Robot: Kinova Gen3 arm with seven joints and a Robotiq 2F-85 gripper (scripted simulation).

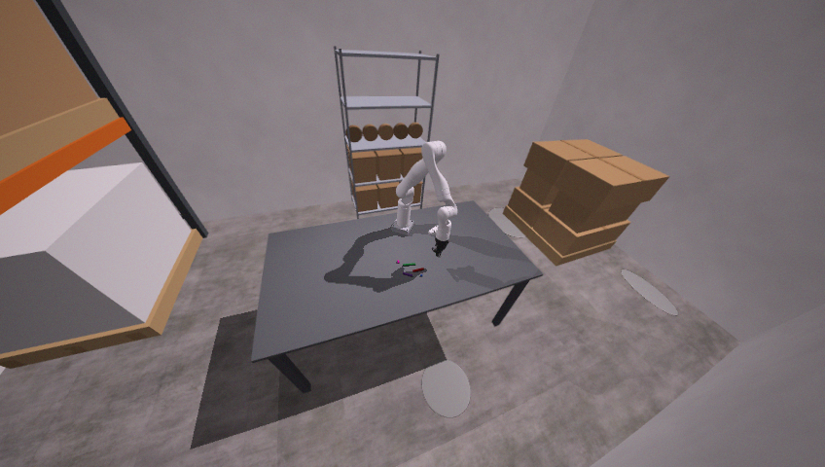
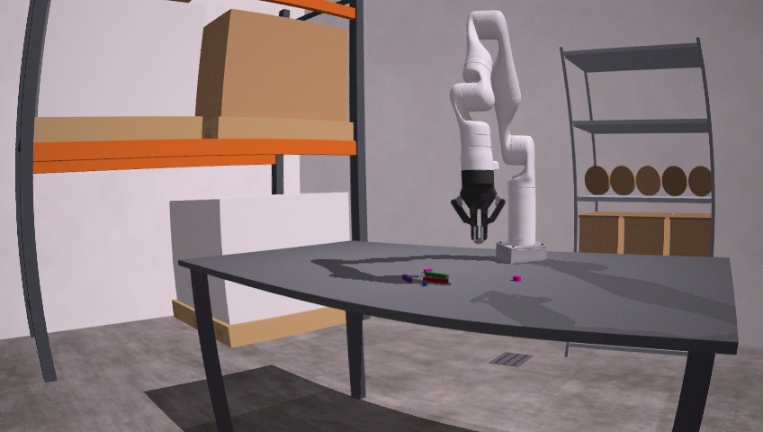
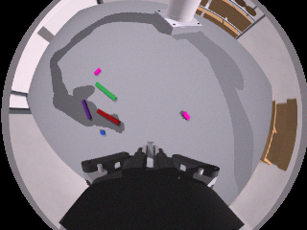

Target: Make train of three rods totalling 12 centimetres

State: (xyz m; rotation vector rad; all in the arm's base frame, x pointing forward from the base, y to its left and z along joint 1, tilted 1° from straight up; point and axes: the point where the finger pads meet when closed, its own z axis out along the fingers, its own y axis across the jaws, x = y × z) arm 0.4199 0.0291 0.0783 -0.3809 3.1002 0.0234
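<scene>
My hand is 150 mm to the left of the green rod, 110 mm above it and 80 mm past it. Round my hand: red rod: 120 mm to the right, 110 mm below, 20 mm behind; grey rod: 20 mm below; blue rod: 130 mm to the right, 110 mm below, 30 mm ahead.
</scene>
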